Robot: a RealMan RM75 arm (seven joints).
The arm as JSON. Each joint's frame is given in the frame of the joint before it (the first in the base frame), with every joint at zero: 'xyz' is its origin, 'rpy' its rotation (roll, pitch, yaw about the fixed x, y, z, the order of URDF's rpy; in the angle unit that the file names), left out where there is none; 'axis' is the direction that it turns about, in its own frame. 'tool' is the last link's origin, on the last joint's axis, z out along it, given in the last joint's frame.
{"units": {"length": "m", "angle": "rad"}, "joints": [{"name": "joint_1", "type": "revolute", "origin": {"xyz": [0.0, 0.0, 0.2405], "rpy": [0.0, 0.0, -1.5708]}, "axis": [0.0, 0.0, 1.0]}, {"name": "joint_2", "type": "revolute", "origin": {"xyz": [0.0, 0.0, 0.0], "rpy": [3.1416, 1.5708, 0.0]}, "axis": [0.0, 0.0, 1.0]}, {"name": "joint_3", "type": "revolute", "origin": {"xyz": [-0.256, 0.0, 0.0], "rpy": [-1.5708, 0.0, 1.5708]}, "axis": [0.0, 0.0, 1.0]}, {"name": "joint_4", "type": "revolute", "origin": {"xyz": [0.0, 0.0, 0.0], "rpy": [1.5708, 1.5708, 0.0]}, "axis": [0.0, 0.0, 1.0]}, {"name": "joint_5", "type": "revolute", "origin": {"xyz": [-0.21, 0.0, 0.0], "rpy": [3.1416, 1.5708, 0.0]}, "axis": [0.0, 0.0, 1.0]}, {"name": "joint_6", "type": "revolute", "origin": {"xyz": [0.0, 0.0, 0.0], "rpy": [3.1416, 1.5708, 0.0]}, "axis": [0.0, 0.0, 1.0]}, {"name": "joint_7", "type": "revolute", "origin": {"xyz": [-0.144, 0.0, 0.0], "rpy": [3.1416, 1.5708, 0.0]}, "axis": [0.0, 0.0, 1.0]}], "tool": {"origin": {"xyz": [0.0, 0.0, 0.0], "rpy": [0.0, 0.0, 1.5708]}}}
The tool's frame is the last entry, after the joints.
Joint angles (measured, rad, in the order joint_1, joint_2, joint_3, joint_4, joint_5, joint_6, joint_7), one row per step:
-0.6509 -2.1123 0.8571 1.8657 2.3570 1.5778 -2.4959
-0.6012 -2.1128 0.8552 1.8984 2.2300 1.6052 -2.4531
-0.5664 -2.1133 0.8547 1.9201 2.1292 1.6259 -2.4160
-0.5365 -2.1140 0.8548 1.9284 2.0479 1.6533 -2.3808
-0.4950 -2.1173 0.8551 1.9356 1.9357 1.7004 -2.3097
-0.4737 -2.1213 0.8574 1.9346 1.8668 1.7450 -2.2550
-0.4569 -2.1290 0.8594 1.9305 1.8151 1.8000 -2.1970
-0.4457 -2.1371 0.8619 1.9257 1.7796 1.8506 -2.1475
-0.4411 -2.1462 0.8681 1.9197 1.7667 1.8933 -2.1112
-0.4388 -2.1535 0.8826 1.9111 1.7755 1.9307 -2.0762
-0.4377 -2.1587 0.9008 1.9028 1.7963 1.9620 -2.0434
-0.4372 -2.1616 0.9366 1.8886 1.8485 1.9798 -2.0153
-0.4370 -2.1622 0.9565 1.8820 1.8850 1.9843 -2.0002
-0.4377 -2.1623 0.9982 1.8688 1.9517 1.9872 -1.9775
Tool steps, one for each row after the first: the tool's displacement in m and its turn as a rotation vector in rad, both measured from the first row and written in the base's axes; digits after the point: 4 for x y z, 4 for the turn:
0.0026 -0.0159 -0.0016 -0.0438 -0.0307 -0.0836
0.0061 -0.0284 -0.0028 -0.0776 -0.0532 -0.1579
0.0065 -0.0393 -0.0055 -0.1175 -0.0680 -0.2150
0.0064 -0.0556 -0.0099 -0.1750 -0.0762 -0.3114
0.0064 -0.0669 -0.0145 -0.2239 -0.0744 -0.3842
0.0050 -0.0780 -0.0203 -0.2770 -0.0637 -0.4532
0.0036 -0.0871 -0.0256 -0.3236 -0.0519 -0.5119
0.0022 -0.0935 -0.0314 -0.3659 -0.0381 -0.5515
-0.0004 -0.0978 -0.0384 -0.4093 -0.0129 -0.5780
-0.0035 -0.1007 -0.0454 -0.4497 0.0184 -0.5961
-0.0083 -0.1006 -0.0552 -0.4950 0.0641 -0.5895
-0.0116 -0.0996 -0.0602 -0.5142 0.0946 -0.5797
-0.0169 -0.0976 -0.0696 -0.5506 0.1498 -0.5609

